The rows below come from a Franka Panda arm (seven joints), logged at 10 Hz.
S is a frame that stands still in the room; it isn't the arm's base.
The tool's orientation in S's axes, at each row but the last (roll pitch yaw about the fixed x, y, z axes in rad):
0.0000 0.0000 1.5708
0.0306 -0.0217 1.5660
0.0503 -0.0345 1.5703
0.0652 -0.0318 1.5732
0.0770 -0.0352 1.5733
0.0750 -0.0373 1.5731
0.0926 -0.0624 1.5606
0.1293 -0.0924 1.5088
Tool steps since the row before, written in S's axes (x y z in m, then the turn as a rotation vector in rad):
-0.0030 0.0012 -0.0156 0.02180 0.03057 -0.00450
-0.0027 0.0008 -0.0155 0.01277 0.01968 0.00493
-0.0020 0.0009 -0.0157 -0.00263 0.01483 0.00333
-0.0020 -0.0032 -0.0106 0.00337 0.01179 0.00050
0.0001 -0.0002 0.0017 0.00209 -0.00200 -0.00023
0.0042 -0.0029 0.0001 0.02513 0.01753 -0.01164
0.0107 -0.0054 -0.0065 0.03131 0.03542 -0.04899
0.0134 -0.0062 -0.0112 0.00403 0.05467 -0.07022
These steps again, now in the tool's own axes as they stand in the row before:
0.0012 0.0030 -0.0156 0.03057 -0.02180 -0.00450
0.0005 0.0022 -0.0156 0.01984 -0.01253 0.00489
0.0004 0.0012 -0.0158 0.01493 0.00278 0.00268
-0.0035 0.0013 -0.0106 0.01179 -0.00338 0.00035
-0.0001 0.0000 0.0017 -0.00201 -0.00209 0.00000
-0.0029 -0.0042 0.0005 0.01703 -0.02602 -0.01036
-0.0057 -0.0113 -0.0051 0.03261 -0.03554 -0.04804
-0.0064 -0.0150 -0.0088 0.04810 -0.01030 -0.07427

